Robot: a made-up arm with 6 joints.
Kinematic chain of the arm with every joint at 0, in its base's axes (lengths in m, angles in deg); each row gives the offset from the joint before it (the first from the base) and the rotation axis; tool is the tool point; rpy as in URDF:
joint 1: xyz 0 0.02 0.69 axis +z
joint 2: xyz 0 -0.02 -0.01 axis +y
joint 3: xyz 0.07 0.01 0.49 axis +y
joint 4: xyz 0.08 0 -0.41 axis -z
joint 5: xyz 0 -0.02 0.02 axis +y
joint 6: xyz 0.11 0 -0.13 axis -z
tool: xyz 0.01 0.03 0.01 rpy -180 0 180
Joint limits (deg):
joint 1: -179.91..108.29
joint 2: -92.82..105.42
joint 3: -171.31..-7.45
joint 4: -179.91..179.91
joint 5: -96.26..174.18
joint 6: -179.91..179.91
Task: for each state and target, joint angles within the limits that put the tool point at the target. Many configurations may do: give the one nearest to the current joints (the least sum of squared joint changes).
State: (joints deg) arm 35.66 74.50 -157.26 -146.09 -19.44 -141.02
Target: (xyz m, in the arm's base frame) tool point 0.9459 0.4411 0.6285
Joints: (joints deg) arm 21.72 83.68 -160.94 -138.36 23.59 -149.74
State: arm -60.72 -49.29 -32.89 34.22 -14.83 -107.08
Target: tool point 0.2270 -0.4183 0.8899
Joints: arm -53.76 -2.13 -37.97 31.52 -8.68 -106.39
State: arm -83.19 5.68 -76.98 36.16 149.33 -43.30
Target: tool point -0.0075 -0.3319 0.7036
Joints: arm -100.12 30.26 -45.67 21.66 139.49 -42.02
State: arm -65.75 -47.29 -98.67 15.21 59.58 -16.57
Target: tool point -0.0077 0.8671 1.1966
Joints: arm -88.91 -87.06 -127.42 16.79 51.81 -15.19
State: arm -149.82 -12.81 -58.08 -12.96 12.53 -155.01
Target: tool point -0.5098 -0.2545 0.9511
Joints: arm -147.80 0.65 -51.94 -12.95 14.40 -154.92
